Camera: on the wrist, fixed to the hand. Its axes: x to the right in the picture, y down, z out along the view.
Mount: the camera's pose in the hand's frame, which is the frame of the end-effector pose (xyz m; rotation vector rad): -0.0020 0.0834 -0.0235 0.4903 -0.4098 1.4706
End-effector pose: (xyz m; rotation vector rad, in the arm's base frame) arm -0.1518 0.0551 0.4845 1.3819 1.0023 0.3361
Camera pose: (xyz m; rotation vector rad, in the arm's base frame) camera -0.1418 0.0873 0.5643 2.3405 -0.4777 0.8485
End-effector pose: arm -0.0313 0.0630 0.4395 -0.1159 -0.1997 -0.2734
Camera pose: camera -0.0057 0.1400 0.4090 0.1860 -0.5245 1.2725
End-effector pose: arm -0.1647 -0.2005 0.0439 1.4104 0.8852 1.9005
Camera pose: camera -0.1934 -0.2553 0.1046 -2.0741 0.0433 -1.3866
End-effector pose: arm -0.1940 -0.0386 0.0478 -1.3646 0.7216 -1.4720
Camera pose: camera -0.1958 -0.0709 -0.0326 -0.4104 0.7288 -0.1319
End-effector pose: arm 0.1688 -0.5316 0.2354 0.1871 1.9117 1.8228
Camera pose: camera 0.1412 -0.5453 0.3164 -1.9616 -1.5559 -1.3134
